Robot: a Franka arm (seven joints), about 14 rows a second.
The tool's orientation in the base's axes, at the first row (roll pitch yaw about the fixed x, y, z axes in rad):
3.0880 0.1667 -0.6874
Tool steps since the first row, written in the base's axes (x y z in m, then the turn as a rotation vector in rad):
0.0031 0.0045 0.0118 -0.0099 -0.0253 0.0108
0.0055 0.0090 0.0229 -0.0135 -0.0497 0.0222
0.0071 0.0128 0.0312 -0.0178 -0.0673 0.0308
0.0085 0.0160 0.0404 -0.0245 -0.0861 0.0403
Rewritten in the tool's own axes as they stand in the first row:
-0.0024 -0.0048 -0.0118 0.0065 0.0264 -0.0106
-0.0052 -0.0092 -0.0229 0.0171 0.0483 -0.0228
-0.0078 -0.0128 -0.0311 0.0234 0.0651 -0.0317
-0.0102 -0.0156 -0.0401 0.0285 0.0844 -0.0412

